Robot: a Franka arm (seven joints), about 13 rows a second.
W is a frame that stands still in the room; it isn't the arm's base.
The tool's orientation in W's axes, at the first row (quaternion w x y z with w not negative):
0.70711 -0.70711 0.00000 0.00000
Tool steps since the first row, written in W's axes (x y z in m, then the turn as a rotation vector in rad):
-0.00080 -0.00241 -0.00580 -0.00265 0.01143 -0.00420
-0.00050 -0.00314 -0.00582 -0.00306 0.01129 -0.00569
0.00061 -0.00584 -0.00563 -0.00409 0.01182 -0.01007
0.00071 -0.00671 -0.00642 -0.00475 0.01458 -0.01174
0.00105 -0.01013 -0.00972 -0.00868 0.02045 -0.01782
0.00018 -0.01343 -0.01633 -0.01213 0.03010 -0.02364
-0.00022 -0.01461 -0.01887 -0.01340 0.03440 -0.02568
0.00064 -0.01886 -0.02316 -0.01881 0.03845 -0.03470
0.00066 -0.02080 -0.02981 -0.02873 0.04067 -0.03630
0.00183 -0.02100 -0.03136 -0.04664 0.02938 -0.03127
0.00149 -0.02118 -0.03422 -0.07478 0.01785 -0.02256
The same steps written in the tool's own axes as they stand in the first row. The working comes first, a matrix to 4 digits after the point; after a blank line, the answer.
The tool's axes in the first row as the columns of a matrix, in W's axes (used below as rounded here):
1.0000 0.0000 0.0000
0.0000 0.0000 1.0000
0.0000 -1.0000 0.0000

-0.00080 0.00580 -0.00241 -0.00265 0.00420 0.01143
-0.00050 0.00582 -0.00314 -0.00306 0.00569 0.01129
0.00061 0.00563 -0.00584 -0.00409 0.01007 0.01182
0.00071 0.00642 -0.00671 -0.00475 0.01174 0.01458
0.00105 0.00972 -0.01013 -0.00868 0.01782 0.02045
0.00018 0.01633 -0.01343 -0.01213 0.02364 0.03010
-0.00022 0.01887 -0.01461 -0.01340 0.02568 0.03440
0.00064 0.02316 -0.01886 -0.01881 0.03470 0.03845
0.00066 0.02981 -0.02080 -0.02873 0.03630 0.04067
0.00183 0.03136 -0.02100 -0.04664 0.03127 0.02938
0.00149 0.03422 -0.02118 -0.07478 0.02256 0.01785

